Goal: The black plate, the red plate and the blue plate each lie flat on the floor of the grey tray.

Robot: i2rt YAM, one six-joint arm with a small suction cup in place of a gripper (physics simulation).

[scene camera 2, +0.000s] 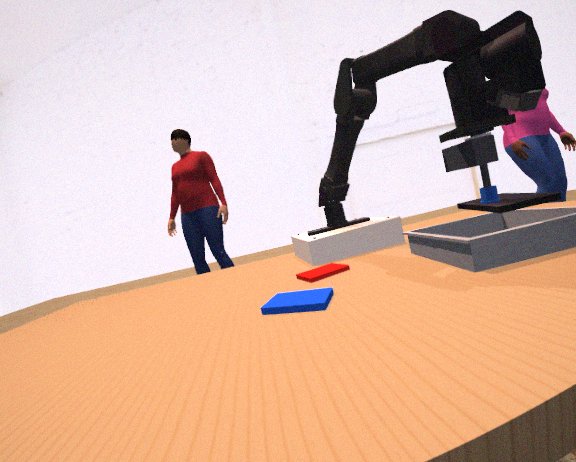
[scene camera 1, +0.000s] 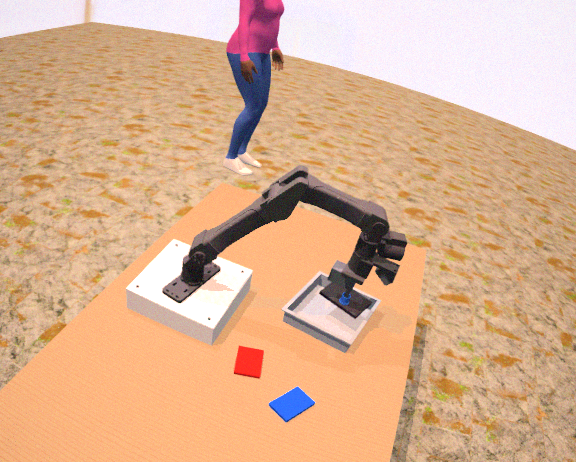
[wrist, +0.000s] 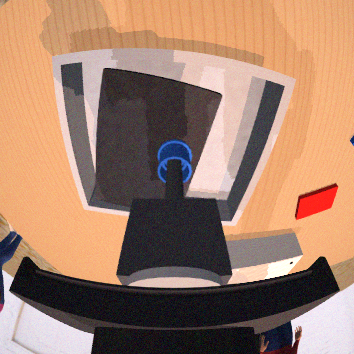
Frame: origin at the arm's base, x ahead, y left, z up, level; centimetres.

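Seen in the pictures: end effector, tool point: (scene camera 2: 491,207) (scene camera 1: 342,304) (wrist: 173,149); arm's base, origin of the base link: (scene camera 2: 338,227) (scene camera 1: 191,280).
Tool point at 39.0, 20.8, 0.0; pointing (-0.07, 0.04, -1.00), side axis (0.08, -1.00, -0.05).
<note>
Pixels of each thing's top centre, then the offset from my tool point to it, as dx, dy, dz. Level surfaces: height alone.
- black plate, middle of its top: (wrist: 144,159) (scene camera 2: 500,195) (scene camera 1: 346,295) -0.2, +2.4, +1.7
- grey tray, middle of its top: (wrist: 161,156) (scene camera 2: 488,221) (scene camera 1: 334,304) -2.6, +1.2, -2.6
- red plate, middle of its top: (scene camera 2: 322,270) (wrist: 317,203) (scene camera 1: 249,360) -12.2, -30.5, -6.7
- blue plate, middle of its top: (scene camera 2: 297,297) (scene camera 1: 292,402) +3.9, -36.1, -6.6
- wooden table, its level: dz -7.6
My gripper, a blue suction cup (scene camera 1: 344,299) (scene camera 2: 490,195) (wrist: 174,162), is shut on the black plate (scene camera 1: 358,304) (scene camera 2: 525,200) (wrist: 135,130). It holds the plate roughly level above the grey tray (scene camera 1: 316,328) (scene camera 2: 525,250) (wrist: 56,107), a little above its rim in the second scene view. The red plate (scene camera 1: 249,362) (scene camera 2: 323,272) (wrist: 317,201) lies flat on the table beside the tray. The blue plate (scene camera 1: 292,404) (scene camera 2: 298,301) lies flat on the table, nearer the front than the red plate; a small corner of it shows at the wrist view's right edge.
The arm's white base block (scene camera 1: 172,320) (scene camera 2: 350,245) (wrist: 265,250) stands on the wooden table (scene camera 1: 150,390) (scene camera 2: 200,370), beyond the red plate from the blue one. A person in a pink top (scene camera 1: 257,30) (scene camera 2: 532,120) and one in a red top (scene camera 2: 195,180) stand beyond the table.
</note>
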